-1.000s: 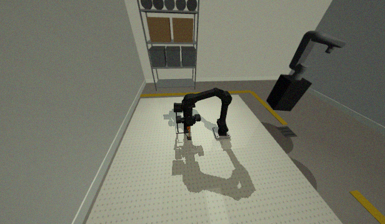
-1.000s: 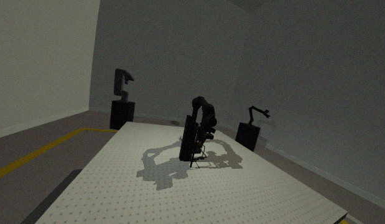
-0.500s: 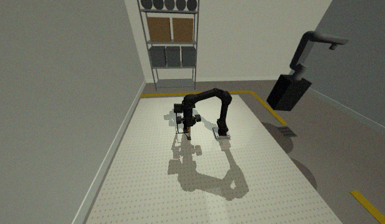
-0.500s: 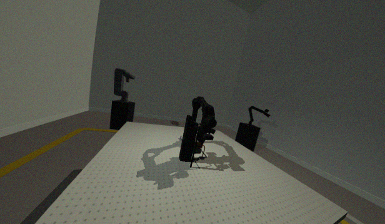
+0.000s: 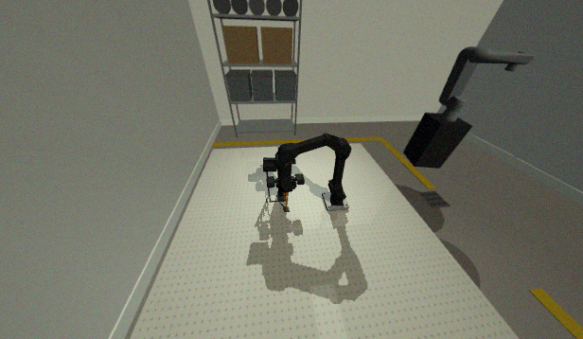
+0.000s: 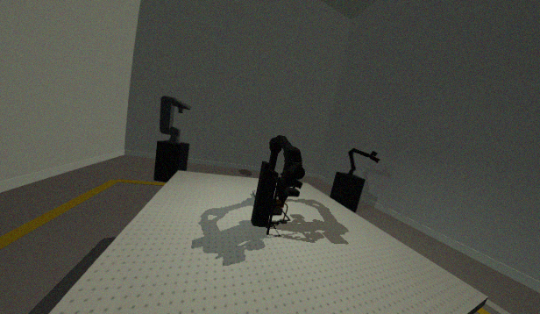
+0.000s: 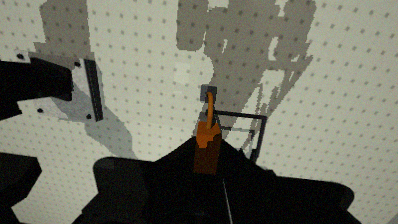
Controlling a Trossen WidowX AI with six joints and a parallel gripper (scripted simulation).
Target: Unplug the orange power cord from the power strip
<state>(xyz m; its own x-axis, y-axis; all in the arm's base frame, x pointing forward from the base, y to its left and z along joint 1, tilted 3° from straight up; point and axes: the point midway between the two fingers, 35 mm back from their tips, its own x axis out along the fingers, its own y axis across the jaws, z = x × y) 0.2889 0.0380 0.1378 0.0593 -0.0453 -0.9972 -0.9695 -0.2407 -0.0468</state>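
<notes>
Now: the orange plug 30 mm to the right of my gripper tip and 10 mm ahead of it.
</notes>
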